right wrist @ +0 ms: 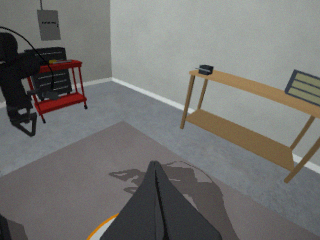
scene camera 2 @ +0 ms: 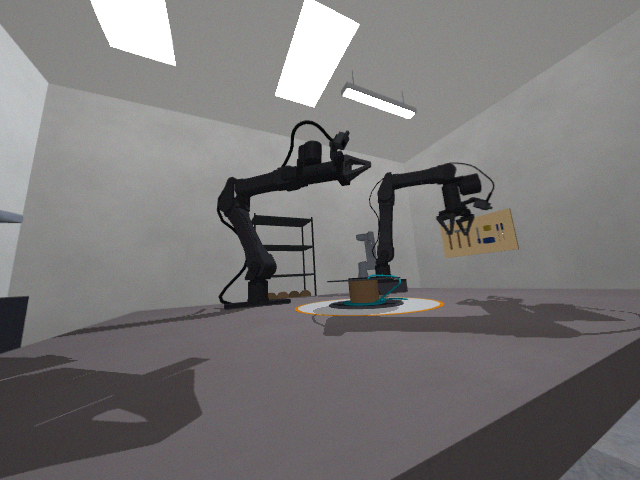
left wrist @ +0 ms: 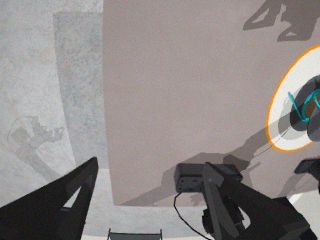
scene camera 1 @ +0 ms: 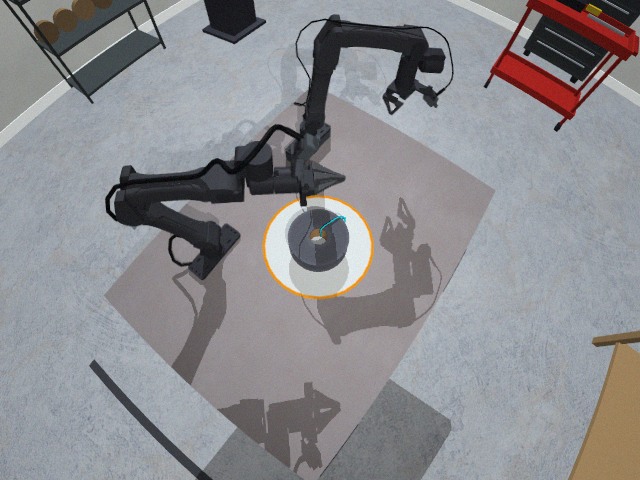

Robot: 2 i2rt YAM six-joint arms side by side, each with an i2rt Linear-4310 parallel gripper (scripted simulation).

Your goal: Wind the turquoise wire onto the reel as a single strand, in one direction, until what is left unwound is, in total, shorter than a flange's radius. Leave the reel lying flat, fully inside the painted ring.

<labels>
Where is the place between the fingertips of my left gripper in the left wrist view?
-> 152,165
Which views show my left gripper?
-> The right wrist view, scene camera 2, the left wrist view and scene camera 1: all of them.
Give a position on a reel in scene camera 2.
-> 361,291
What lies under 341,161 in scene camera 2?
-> My right gripper.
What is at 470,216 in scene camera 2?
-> My left gripper.
</labels>
